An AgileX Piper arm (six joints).
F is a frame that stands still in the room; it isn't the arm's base.
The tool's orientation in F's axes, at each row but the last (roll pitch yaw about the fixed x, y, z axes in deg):
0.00, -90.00, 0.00
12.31, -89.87, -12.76
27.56, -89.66, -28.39
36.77, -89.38, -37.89
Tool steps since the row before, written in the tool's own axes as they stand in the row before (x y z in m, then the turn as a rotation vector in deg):
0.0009, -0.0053, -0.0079, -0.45, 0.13, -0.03
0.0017, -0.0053, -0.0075, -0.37, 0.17, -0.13
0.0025, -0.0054, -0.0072, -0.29, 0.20, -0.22
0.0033, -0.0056, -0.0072, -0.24, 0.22, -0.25
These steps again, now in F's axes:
0.0079, -0.0053, 0.0009, 0.03, 0.13, -0.45
0.0075, -0.0054, 0.0017, 0.13, 0.17, -0.37
0.0071, -0.0055, 0.0024, 0.22, 0.20, -0.29
0.0071, -0.0058, 0.0032, 0.25, 0.22, -0.24

